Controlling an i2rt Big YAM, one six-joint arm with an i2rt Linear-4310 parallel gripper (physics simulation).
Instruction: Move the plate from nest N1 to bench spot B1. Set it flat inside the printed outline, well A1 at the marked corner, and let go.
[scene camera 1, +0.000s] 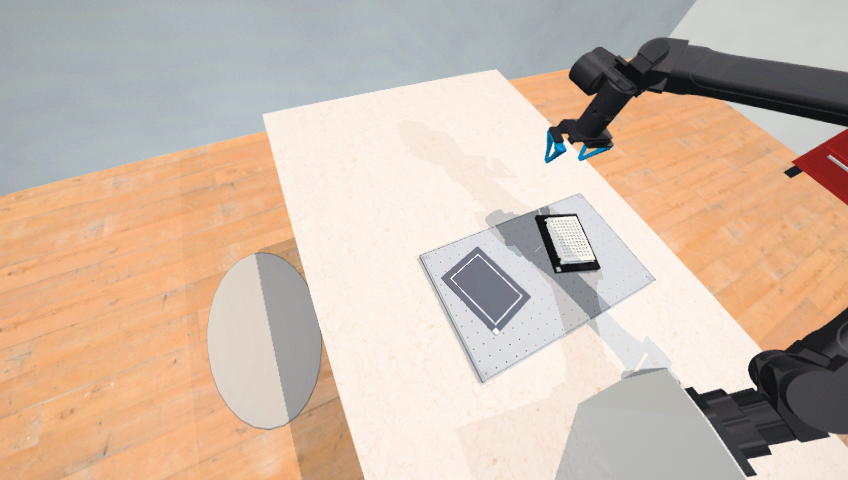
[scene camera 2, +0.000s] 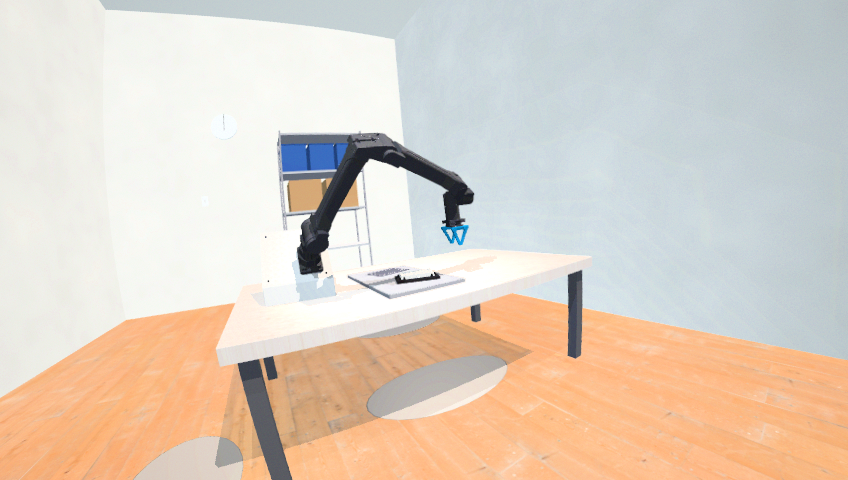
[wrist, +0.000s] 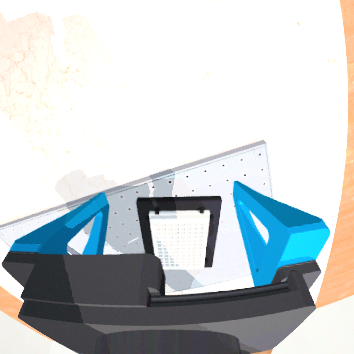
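Seen in the pictures: gripper, fingertip midpoint: (scene camera 1: 562, 160) (scene camera 2: 456, 244) (wrist: 168, 193); arm's base, link origin: (scene camera 1: 709, 427) (scene camera 2: 309, 260).
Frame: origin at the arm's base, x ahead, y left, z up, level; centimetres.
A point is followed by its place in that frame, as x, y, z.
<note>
The white well plate (scene camera 1: 570, 239) {38.6, -7.3, -9.7} (scene camera 2: 417, 274) {37.8, -11.4, -9.7} (wrist: 180, 237) {40.8, -8.1, -9.8} sits in the black nest N1 (scene camera 1: 553, 259) {35.7, -0.6, -10.9} (wrist: 180, 201) {46.6, -9.8, -11.0}. Bench spot B1 (scene camera 1: 484, 285) {35.8, 18.4, -11.9} is a dark rectangle with a thin white printed outline (scene camera 1: 499, 274) {37.0, 13.7, -11.9}. A small white square (scene camera 1: 495, 331) {25.9, 20.8, -11.9} marks its corner nearest the lower board edge in scene camera 1. My gripper (scene camera 1: 564, 160) {56.0, -11.2, -0.5} (scene camera 2: 457, 242) {56.0, -11.2, -0.5} (wrist: 168, 193) {56.0, -11.2, -0.5} is open and empty, with blue fingers pointing down. It hangs well above the table, beyond the nest's far end in scene camera 1. In the wrist view the plate shows between and below the fingers; B1 does not show. Well A1 cannot be made out.
Nest and spot lie on a grey perforated board (scene camera 1: 624, 270) {27.0, -18.0, -12.1} (wrist: 250, 170) {48.1, -20.1, -12.1} on the pale table (scene camera 1: 368, 178) {75.5, 34.7, -13.4} (scene camera 2: 535, 264) {90.3, -20.6, -13.4}. A grey box-like block (scene camera 1: 648, 422) {5.9, 11.1, 2.5} stands near the arm's base. A shelf unit (scene camera 2: 280, 178) with blue and brown boxes stands behind the table.
</note>
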